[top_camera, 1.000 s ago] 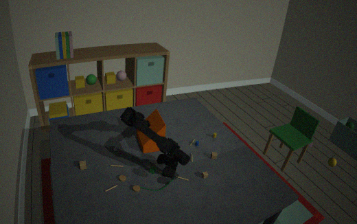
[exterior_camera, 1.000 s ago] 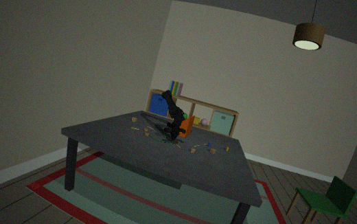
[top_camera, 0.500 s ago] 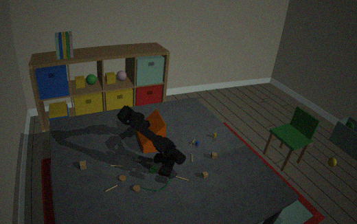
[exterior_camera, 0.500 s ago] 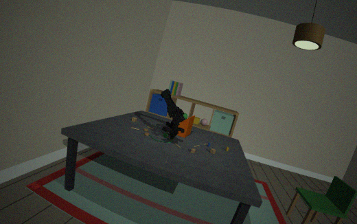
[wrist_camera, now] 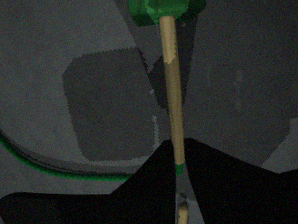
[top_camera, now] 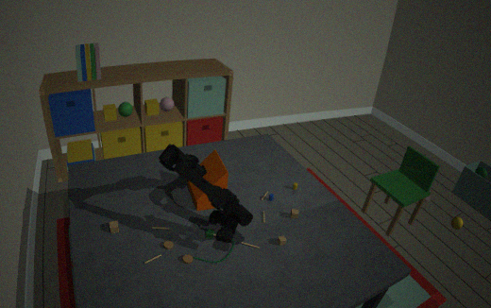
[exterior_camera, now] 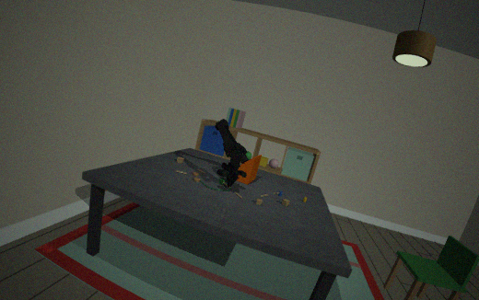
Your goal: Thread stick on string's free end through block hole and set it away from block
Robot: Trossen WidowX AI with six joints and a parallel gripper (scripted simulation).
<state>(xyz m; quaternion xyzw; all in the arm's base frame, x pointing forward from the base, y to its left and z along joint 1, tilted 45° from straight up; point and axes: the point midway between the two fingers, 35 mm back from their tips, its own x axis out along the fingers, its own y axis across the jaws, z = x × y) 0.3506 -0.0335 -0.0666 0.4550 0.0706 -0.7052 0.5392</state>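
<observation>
Now: gripper tip 7 cm to the left of the green block and 5 cm past it. From my gripper tip the other things lie so: yellow piece 46 cm to the left, 26 cm behind; then loose stick 7 cm to the left, 4 cm ahead, 1 cm below.
</observation>
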